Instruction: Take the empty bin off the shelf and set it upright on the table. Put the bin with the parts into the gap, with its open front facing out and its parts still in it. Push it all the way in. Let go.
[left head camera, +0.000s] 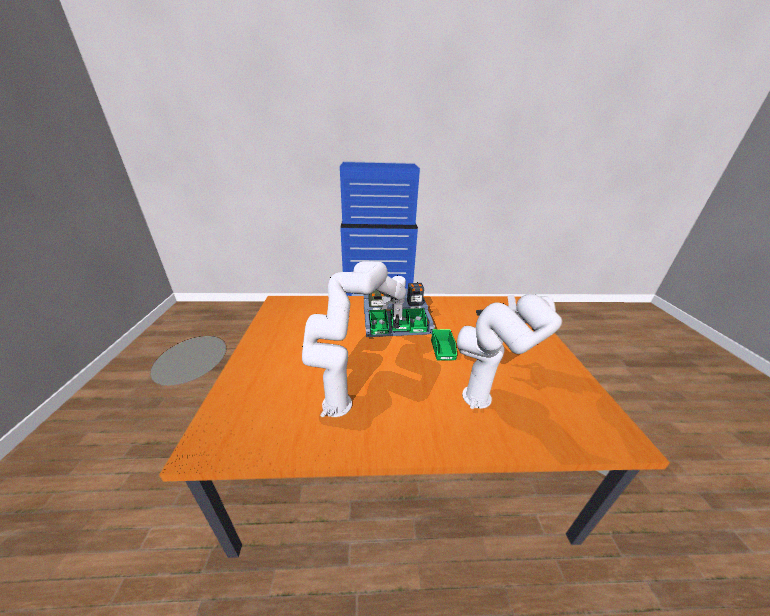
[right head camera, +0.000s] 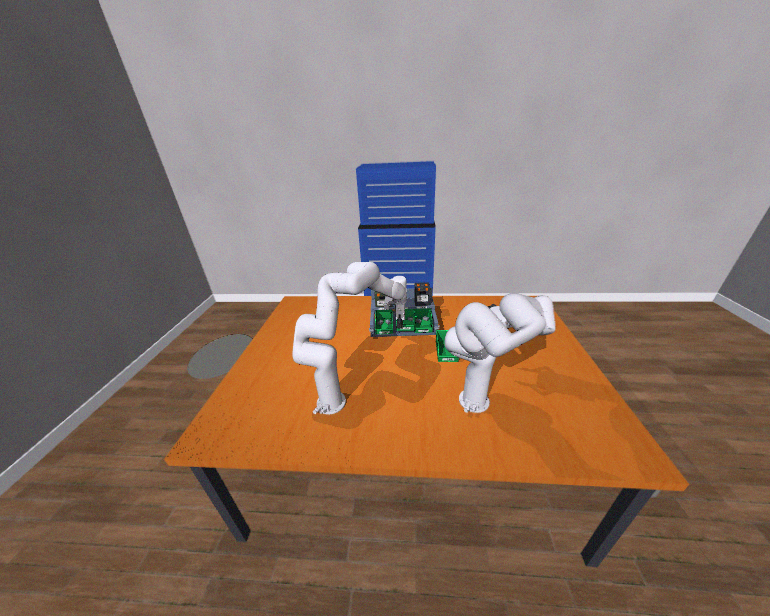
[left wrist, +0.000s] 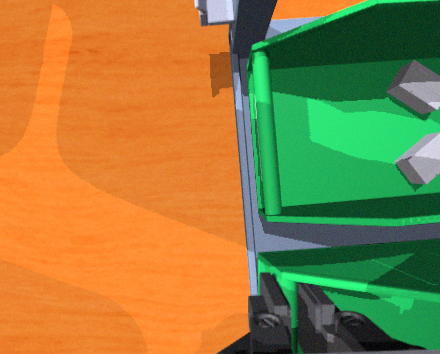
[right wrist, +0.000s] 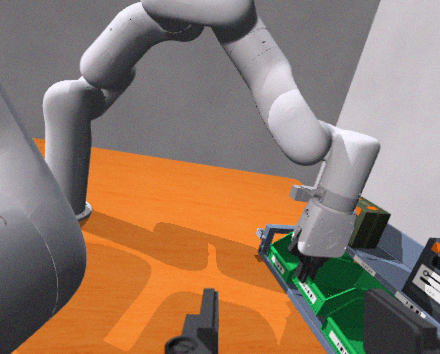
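Pixels of known places: left gripper, fingertip midpoint: (left head camera: 395, 327) (right head camera: 400, 327) (left wrist: 281, 299) (right wrist: 302, 278); right gripper, fingertip midpoint: (left head camera: 476, 318) (right wrist: 290, 319); left arm's base at its link origin: (left head camera: 337, 405) (right head camera: 331, 402); right arm's base at its link origin: (left head camera: 476, 397) (right head camera: 473, 401).
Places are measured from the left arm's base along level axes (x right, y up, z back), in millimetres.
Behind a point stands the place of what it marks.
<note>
The empty green bin (left head camera: 444, 345) @[x 316, y 3, z -601 mm] (right head camera: 443, 347) @[x 294, y 3, z -580 mm] stands upright on the table, right of the shelf rack (left head camera: 367, 324) @[x -101, y 85, z -491 mm] (left wrist: 244, 150) @[x -33, y 15, z -529 mm]; my right arm partly covers it in the right head camera. My left gripper (left head camera: 397, 323) @[x 34, y 54, z -579 mm] (left wrist: 281, 299) @[x 34, y 54, z -579 mm] (right wrist: 302, 278) @[x 34, y 54, z -579 mm] is shut on the front wall of another green bin (left wrist: 350, 312) (right wrist: 308, 291) @[x 66, y 51, z -590 mm]. That bin sits in the lower row between two green bins, its front roughly level with the left one and just behind the rack's front rail. Parts inside it cannot be made out. My right gripper (right wrist: 290, 319) @[x 457, y 295, z -470 mm] is open and empty, right of the rack.
The left neighbour bin (left head camera: 378, 321) @[x -106, y 9, z -648 mm] (left wrist: 300, 175) @[x -35, y 9, z -572 mm] holds grey metal parts. Another green bin (left head camera: 418, 320) @[x 112, y 13, z -760 mm] (right wrist: 345, 327) @[x 82, y 11, z -674 mm] stands to the right. A black box (left head camera: 416, 294) @[x 81, y 181, z -771 mm] (right wrist: 425, 275) @[x 68, y 159, z -764 mm] and an olive box (right wrist: 371, 222) @[x -89, y 172, z -706 mm] stand on the upper level. A blue cabinet (left head camera: 379, 199) stands behind the table.
</note>
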